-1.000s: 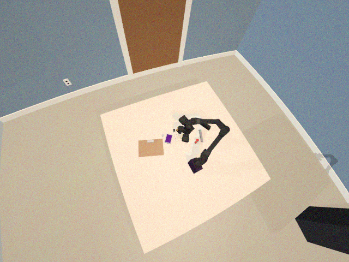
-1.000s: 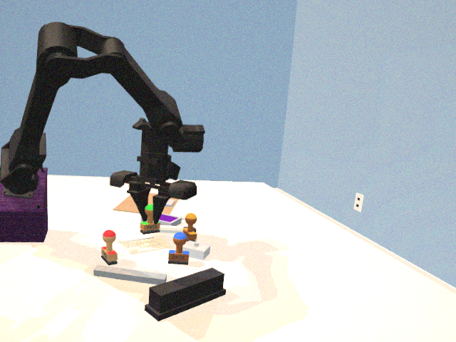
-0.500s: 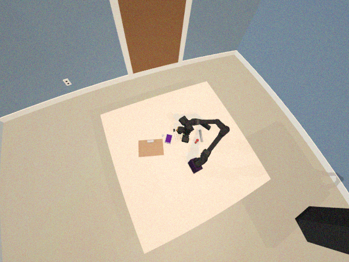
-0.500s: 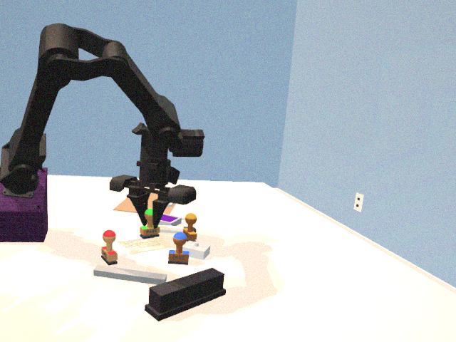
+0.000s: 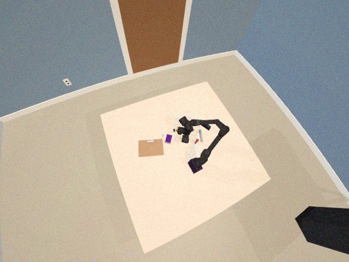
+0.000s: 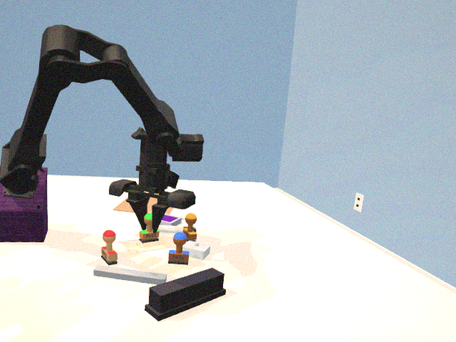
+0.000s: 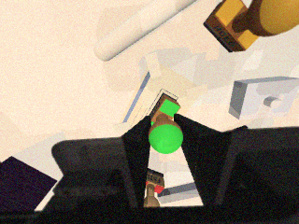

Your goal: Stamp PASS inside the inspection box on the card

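Right now my gripper tip is 3 cm above the pale card and 1 cm past it. The rest, counted from my gripper tip: white pen: 7 cm to the left, 7 cm ahead, 2 cm below; then orange-knobbed stamp: 10 cm ahead, 3 cm to the left, 1 cm below; then green-knobbed stamp: right at my gripper tip.
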